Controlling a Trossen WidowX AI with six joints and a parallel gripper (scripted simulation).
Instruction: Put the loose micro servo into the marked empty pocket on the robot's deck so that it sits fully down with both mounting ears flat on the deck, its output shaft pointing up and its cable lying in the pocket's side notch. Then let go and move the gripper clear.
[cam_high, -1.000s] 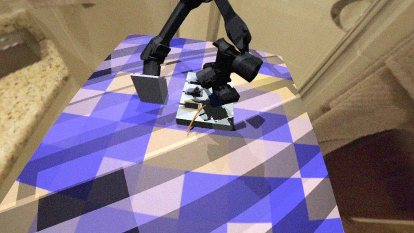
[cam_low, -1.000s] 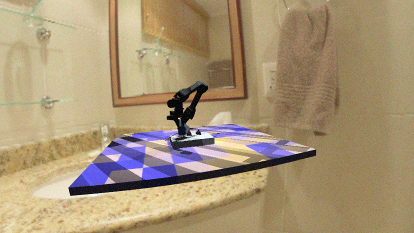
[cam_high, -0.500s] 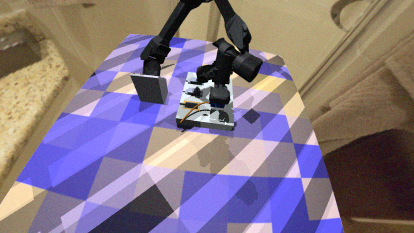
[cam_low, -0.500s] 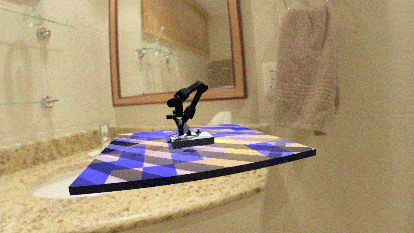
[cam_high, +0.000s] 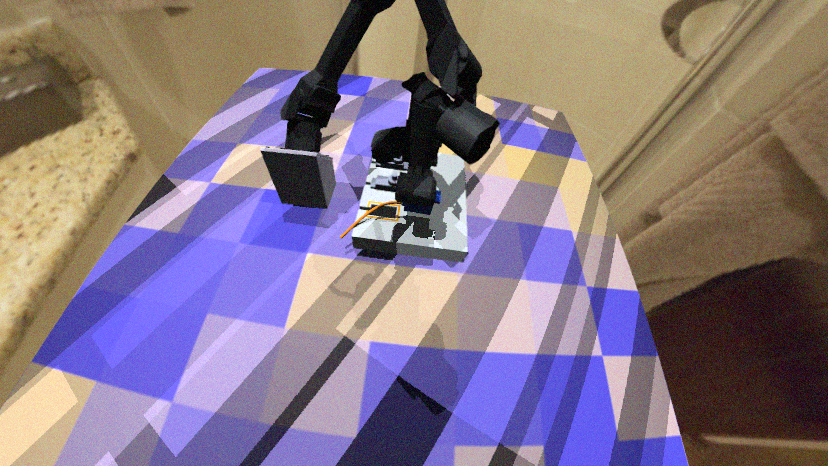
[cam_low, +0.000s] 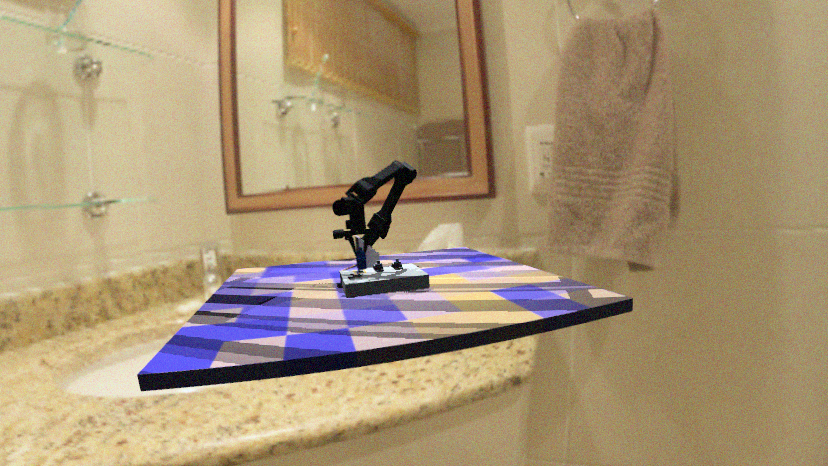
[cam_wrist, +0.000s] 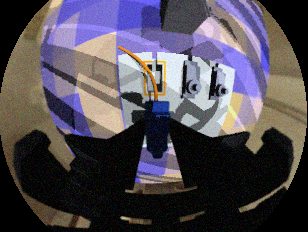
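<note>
Right now the white deck is 4 cm ahead of my gripper tip, 8 cm to the left of it and 10 cm below it.
</note>
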